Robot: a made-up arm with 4 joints.
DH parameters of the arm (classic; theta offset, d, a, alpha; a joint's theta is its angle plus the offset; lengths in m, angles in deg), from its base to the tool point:
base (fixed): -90 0.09 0 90
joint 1: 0 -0.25 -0.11 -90
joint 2: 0 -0.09 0.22 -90
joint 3: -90 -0.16 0.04 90
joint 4: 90 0.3 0.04 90
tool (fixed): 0 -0.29 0 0
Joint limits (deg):
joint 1: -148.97..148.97
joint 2: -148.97..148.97
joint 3: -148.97..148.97
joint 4: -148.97..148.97
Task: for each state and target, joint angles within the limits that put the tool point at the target. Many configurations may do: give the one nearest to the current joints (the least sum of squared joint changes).
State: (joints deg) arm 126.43 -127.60 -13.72 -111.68
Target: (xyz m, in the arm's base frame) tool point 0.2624 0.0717 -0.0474
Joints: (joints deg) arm 145.86 -128.62 3.10 -122.13
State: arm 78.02 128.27 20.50 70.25
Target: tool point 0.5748 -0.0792 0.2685
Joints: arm 77.27 147.68 20.83 78.22
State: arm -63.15 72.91 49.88 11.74
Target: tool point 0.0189 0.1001 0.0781
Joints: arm -64.68 63.50 39.27 10.37
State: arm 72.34 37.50 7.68 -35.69
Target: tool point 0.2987 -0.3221 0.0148
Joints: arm 111.50 21.91 -9.28 -45.31
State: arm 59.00 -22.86 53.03 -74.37
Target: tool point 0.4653 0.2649 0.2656
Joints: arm 95.89 23.04 78.88 -118.40
